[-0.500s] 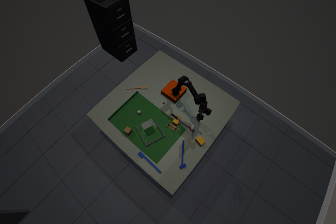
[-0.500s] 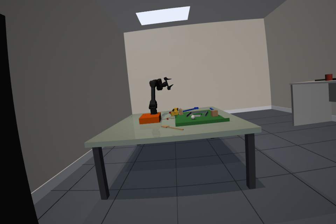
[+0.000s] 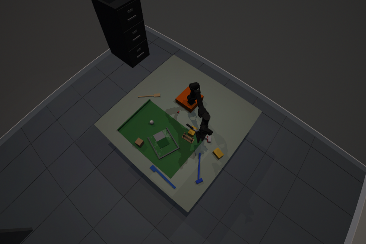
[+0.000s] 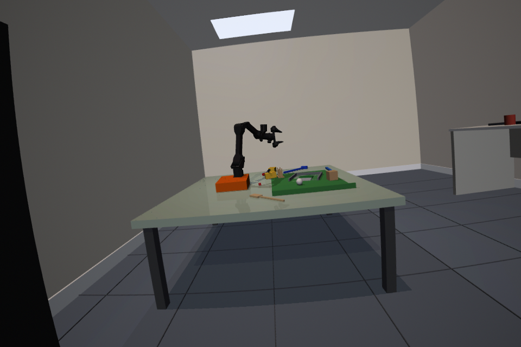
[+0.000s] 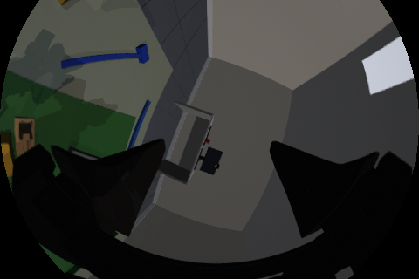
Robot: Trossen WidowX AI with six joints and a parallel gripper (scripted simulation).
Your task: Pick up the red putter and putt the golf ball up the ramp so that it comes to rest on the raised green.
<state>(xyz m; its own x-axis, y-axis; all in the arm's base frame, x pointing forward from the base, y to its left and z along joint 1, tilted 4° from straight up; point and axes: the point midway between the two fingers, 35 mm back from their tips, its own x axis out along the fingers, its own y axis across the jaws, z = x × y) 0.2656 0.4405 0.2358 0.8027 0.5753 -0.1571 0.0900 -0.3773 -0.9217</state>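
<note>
The small wooden rack lies 30 mm behind my gripper tip, 170 mm to the right of it and 300 mm below it. From my gripper tip the other things lie so: white golf ball (160 mm ahead, 530 mm to the right, 310 mm below); putter (140 mm behind, 140 mm to the right, 280 mm below); brown block (380 mm ahead, 420 mm to the right, 300 mm below).
</note>
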